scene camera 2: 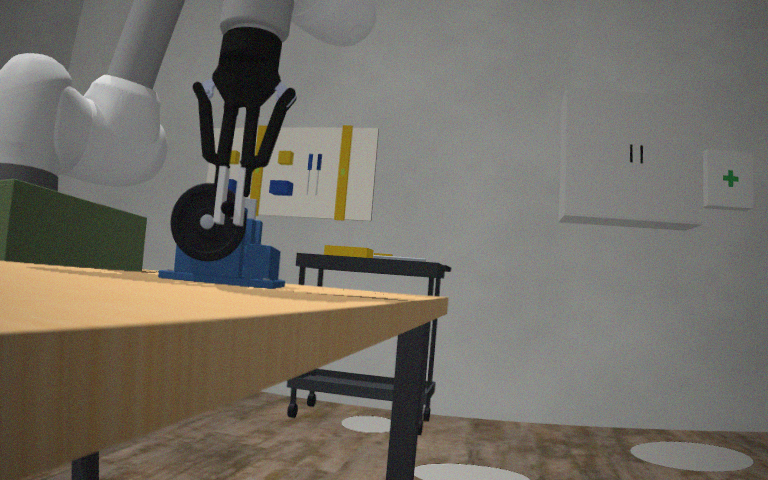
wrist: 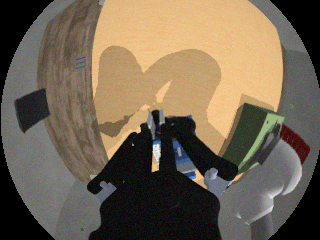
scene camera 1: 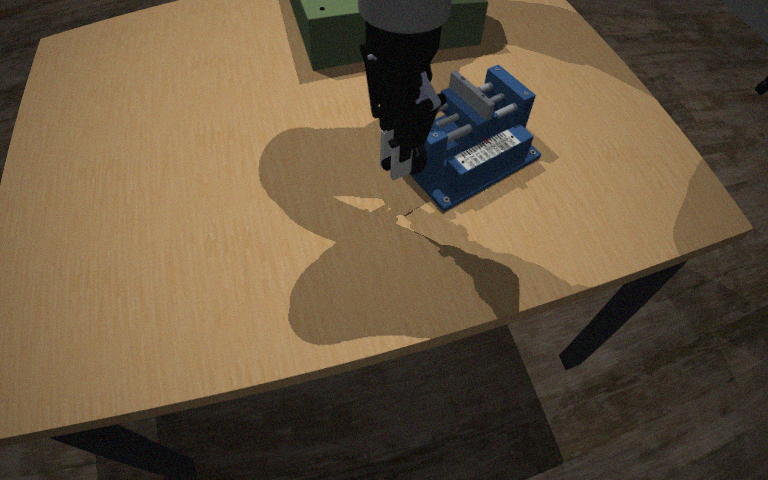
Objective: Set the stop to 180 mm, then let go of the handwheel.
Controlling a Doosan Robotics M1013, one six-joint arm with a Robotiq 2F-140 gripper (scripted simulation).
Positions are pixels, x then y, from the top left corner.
gripper: scene camera 2 228, 223; wrist; scene camera 1
same spot on gripper: (wrist: 219, 173) = (scene camera 1: 368, 53)
